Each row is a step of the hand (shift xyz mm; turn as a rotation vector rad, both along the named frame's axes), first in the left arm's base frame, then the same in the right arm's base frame.
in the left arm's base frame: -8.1 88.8 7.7 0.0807 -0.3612 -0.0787
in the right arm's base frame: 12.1 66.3 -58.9 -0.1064 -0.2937 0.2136
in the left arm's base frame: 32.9 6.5 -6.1 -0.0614 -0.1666 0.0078
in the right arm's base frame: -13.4 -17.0 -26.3 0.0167 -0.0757 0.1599
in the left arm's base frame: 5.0 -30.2 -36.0 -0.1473 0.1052 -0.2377
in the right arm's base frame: -37.1 -17.9 23.2 -0.1937 0.2196 0.0595
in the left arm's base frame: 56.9 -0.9 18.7 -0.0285 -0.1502 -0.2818
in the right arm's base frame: 5.0 -43.4 -41.0 -0.2720 -0.0328 0.1665
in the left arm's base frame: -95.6 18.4 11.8 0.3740 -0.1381 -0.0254
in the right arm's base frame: 34.2 76.6 50.8 -0.1157 -0.3498 -0.1544
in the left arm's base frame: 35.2 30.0 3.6 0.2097 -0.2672 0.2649
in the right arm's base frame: -3.7 -4.0 -46.1 0.2007 -0.3810 0.0095
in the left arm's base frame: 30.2 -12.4 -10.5 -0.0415 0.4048 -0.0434
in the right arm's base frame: -17.6 -27.5 -10.4 -0.0201 0.3199 -0.2544
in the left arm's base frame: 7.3 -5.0 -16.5 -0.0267 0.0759 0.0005
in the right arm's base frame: -17.9 -5.5 0.9 0.0090 0.0714 -0.0359
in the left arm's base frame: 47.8 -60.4 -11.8 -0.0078 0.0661 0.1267
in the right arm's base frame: -24.4 -73.0 12.0 0.1270 0.0280 -0.0597
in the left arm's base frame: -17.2 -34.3 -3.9 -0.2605 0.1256 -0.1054
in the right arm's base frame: -0.9 -11.4 36.8 -0.0382 0.2872 0.1039
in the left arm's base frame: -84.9 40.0 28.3 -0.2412 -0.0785 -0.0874
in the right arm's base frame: 48.4 81.3 25.7 -0.0314 0.1277 0.2338
